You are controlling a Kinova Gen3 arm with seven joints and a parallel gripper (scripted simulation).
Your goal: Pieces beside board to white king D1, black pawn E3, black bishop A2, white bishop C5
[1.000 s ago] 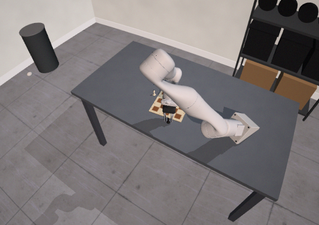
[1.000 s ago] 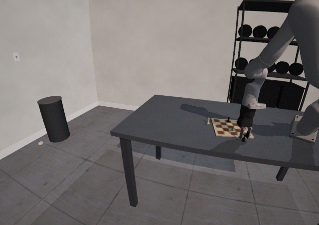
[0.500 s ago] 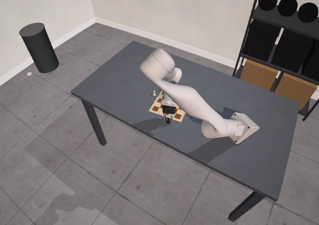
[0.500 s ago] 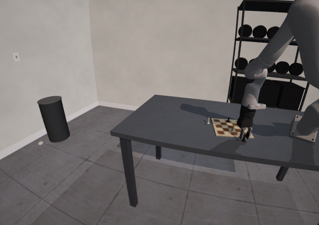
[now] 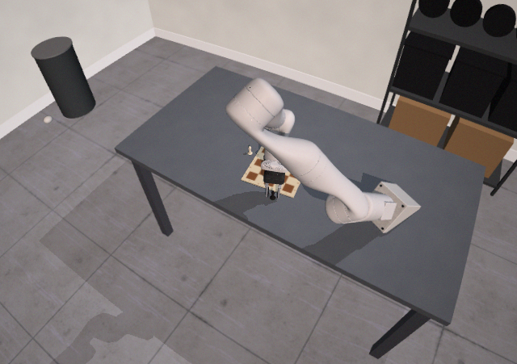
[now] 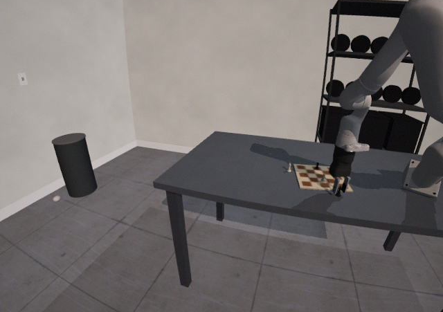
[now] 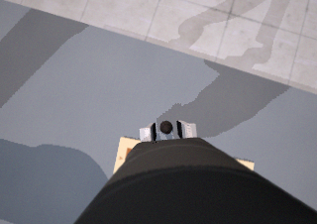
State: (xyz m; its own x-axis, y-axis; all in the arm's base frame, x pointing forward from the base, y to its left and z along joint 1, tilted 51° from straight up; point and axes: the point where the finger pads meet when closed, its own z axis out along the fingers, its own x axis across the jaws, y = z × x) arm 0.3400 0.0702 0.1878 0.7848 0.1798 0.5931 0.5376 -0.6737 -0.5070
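Now: the black bishop 10 mm below my hand. Also, from my hand: chessboard: 80 mm ahead, 120 mm to the right, 30 mm below; then white king: 20 mm ahead, 180 mm to the right; then black pawn: 100 mm ahead, 190 mm to the right, 10 mm below.
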